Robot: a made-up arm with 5 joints.
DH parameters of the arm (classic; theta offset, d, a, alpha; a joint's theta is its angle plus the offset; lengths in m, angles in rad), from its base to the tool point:
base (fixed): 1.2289 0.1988 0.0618 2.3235
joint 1: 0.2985 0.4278 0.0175 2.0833
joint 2: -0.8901 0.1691 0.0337 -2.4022
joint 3: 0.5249 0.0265 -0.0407 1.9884
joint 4: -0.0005 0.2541 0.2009 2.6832
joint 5: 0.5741 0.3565 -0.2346 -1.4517
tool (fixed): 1.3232 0.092 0 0
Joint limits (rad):
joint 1: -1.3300..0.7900
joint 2: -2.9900..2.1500
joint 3: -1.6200..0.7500
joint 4: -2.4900..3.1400
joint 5: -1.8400..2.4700
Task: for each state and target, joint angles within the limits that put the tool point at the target. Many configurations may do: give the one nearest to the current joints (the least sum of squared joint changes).
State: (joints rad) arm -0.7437 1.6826 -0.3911 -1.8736 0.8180
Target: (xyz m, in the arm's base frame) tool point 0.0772 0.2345 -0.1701
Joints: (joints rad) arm -1.1870 1.8410 -0.7120 -1.6480 1.8058
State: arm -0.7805 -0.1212 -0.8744 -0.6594 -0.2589
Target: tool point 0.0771 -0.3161 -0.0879
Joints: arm -0.7063 -0.1681 -0.6637 -0.5966 -0.9193
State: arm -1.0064 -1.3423 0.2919 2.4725 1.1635
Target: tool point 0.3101 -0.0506 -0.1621
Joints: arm -1.0707 -1.1653 -0.2633 2.4433 0.5976
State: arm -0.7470 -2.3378 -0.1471 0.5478 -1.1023
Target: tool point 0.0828 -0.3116 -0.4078
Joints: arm -0.6831 -2.3950 -0.4700 0.2732 -1.6067
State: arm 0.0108 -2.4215 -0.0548 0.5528 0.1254
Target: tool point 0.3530 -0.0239 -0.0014
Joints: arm 0.1077 -2.2376 0.1462 0.8774 0.9764
